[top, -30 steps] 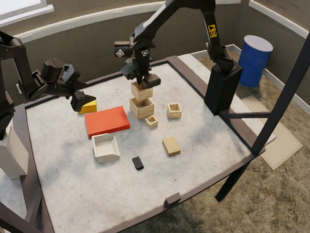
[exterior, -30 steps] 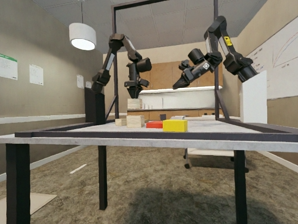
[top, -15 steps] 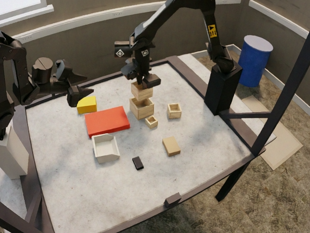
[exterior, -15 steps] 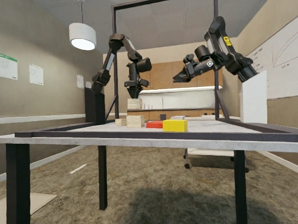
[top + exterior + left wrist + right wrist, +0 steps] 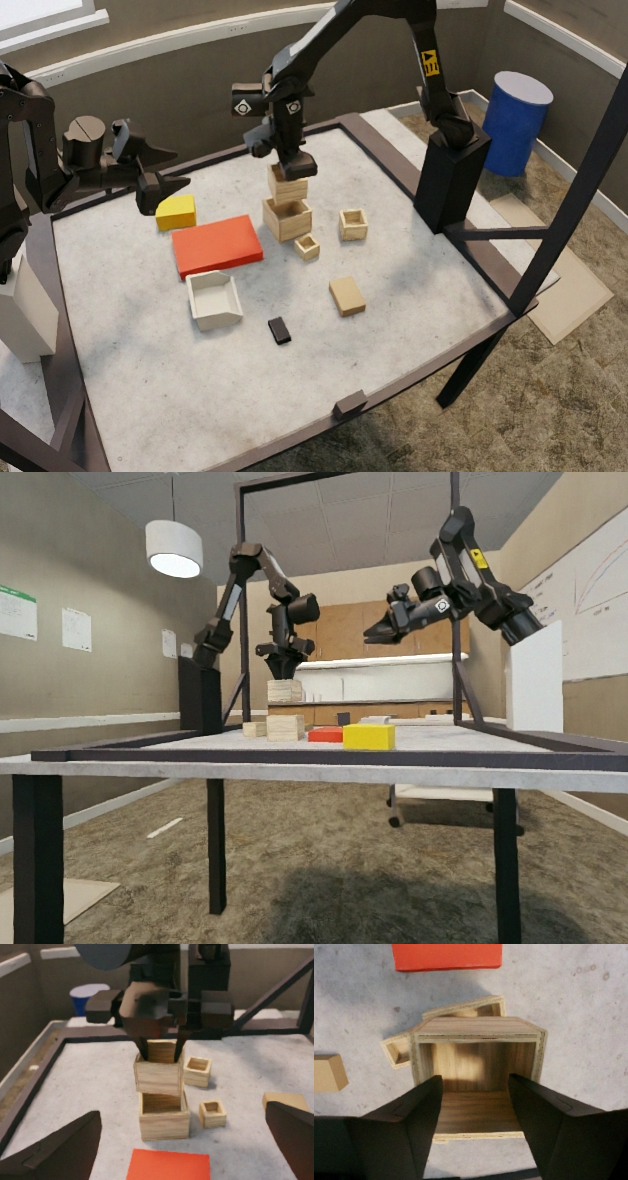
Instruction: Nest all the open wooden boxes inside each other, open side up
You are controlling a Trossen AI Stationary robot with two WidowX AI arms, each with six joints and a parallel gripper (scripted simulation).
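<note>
My right gripper is now 160 mm above the biggest wooden box. From my right hand the other things lie so: smallest box: 90 mm behind, 10 mm to the right, 160 mm below; then tan block: 230 mm behind, 30 mm to the right, 160 mm below; then flat block: 10 mm behind, 170 mm to the left, 160 mm below.
</note>
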